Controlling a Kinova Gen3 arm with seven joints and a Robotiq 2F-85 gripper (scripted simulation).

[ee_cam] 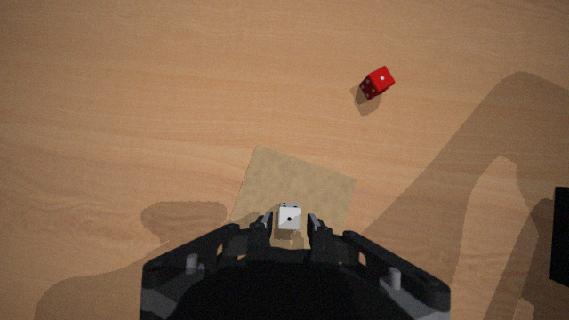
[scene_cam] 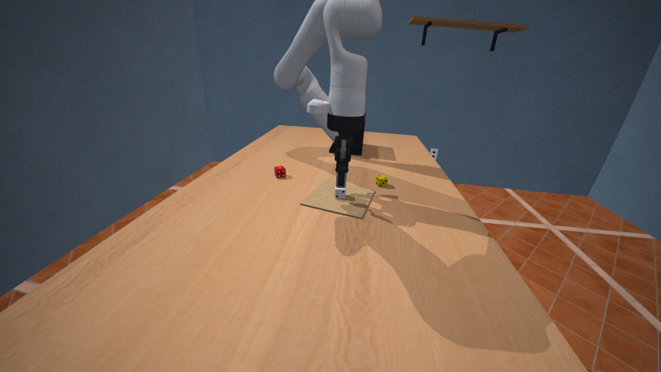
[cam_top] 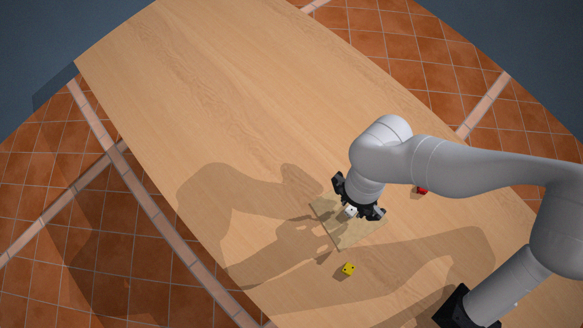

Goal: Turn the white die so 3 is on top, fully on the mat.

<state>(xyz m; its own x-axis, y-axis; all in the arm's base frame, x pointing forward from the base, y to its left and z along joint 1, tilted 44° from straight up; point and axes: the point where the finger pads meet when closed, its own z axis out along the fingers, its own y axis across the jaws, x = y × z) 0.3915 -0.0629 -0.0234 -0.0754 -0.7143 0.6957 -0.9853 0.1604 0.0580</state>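
Now: hand 40 mm above the white die. Round my hand: tan mat 50 mm below; then yellow die 80 mm behind, 110 mm to the left, 40 mm below; then red die 110 mm behind, 160 mm to the right, 40 mm below.
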